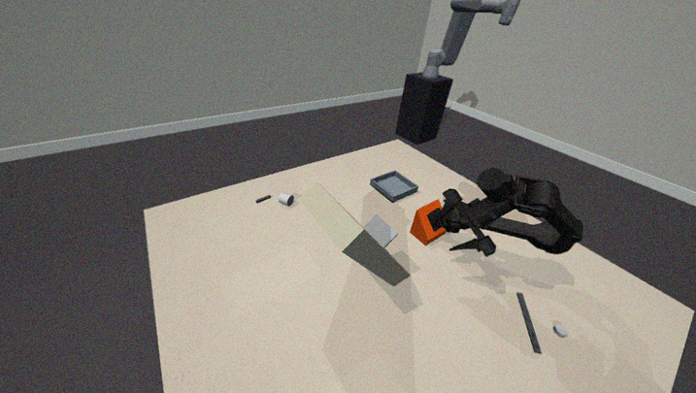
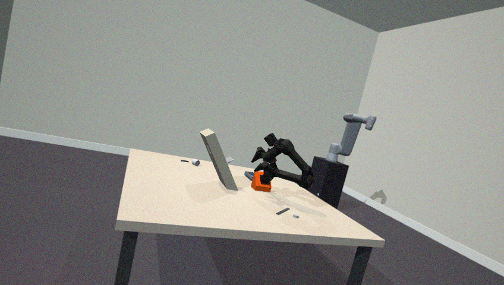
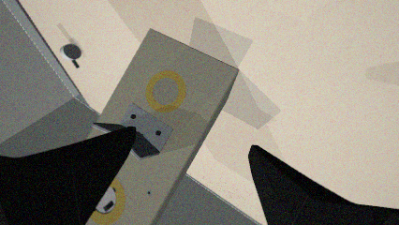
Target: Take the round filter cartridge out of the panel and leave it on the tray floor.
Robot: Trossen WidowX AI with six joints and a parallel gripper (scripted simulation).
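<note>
Now: gripper tip 220 mm short of the round filter cartridge, 120 mm to the left of it and 60 mm below it. The rest, counted from my gripper tip: service panel (180 mm ahead, 120 mm to the right, 10 mm below); then grey flap (120 mm ahead, 110 mm to the right, 30 mm below); then grey tray (240 mm behind, 380 mm to the right, 160 mm below).
</note>
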